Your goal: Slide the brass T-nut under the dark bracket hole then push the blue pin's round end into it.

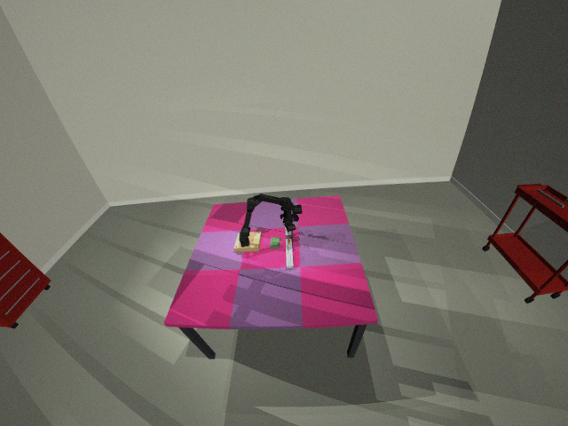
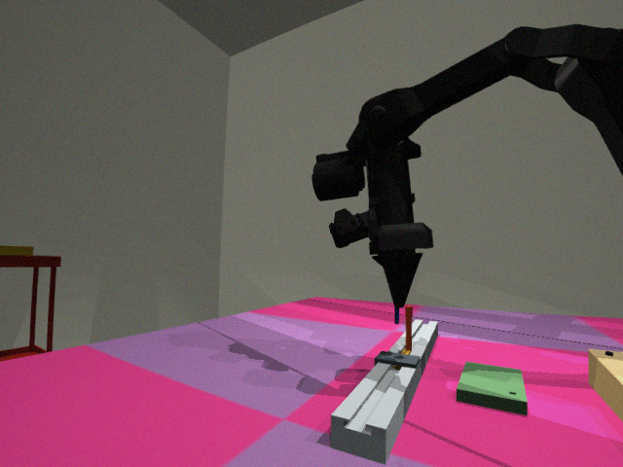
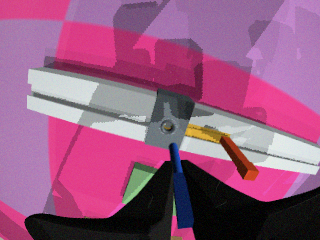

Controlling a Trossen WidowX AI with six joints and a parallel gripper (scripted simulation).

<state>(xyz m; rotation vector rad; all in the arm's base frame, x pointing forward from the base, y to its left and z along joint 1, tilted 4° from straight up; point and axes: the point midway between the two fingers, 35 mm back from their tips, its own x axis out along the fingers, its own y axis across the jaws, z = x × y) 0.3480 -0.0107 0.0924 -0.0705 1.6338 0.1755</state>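
My gripper tip is now 12 cm past the green tray, 1 cm to the right of it and 9 cm above it. From my gripper tip the other things lie so: blue pin: right at my gripper tip.
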